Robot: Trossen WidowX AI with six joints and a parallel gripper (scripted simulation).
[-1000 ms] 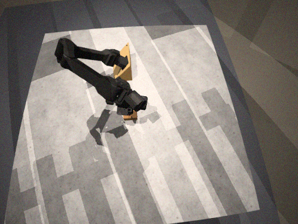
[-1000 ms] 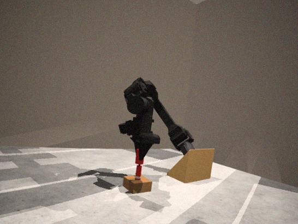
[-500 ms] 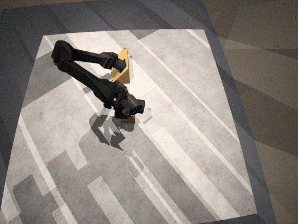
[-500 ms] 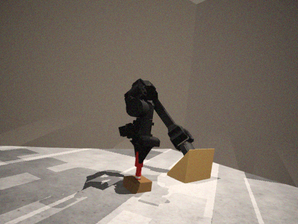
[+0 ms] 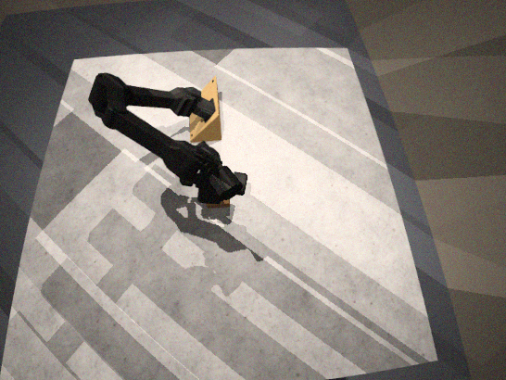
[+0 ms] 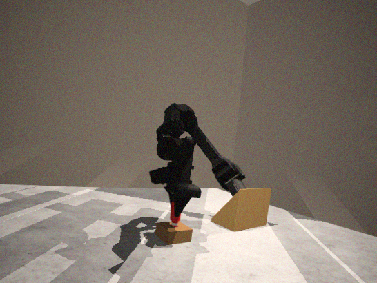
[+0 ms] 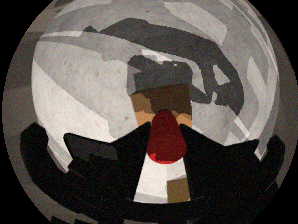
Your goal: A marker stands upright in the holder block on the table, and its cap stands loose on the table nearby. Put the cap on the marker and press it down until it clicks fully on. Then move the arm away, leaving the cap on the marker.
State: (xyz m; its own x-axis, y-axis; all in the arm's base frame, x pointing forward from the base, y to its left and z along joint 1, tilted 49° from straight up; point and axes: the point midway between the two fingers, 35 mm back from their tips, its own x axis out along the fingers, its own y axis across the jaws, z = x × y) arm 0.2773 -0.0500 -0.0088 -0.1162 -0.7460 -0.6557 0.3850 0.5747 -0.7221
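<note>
My gripper tip is 10 mm below the red cap. The rest, counted from my gripper tip: holder block 50 mm below.
</note>
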